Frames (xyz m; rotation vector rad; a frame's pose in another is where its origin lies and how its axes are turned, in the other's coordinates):
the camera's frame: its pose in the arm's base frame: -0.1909 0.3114 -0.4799 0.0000 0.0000 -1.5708
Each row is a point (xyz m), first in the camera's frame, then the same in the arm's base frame.
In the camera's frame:
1: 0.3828 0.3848 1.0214
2: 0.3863 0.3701 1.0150
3: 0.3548 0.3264 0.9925
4: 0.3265 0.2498 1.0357
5: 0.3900 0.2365 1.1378
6: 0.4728 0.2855 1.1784
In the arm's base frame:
1: 0.1939 -0.0714 0.5415
2: 0.1792 -0.0749 0.5351
3: 0.1355 -0.0434 0.5126
4: 0.0589 -0.0151 0.5558
5: 0.0456 -0.0786 0.6579
6: 0.0946 -0.1614 0.6985

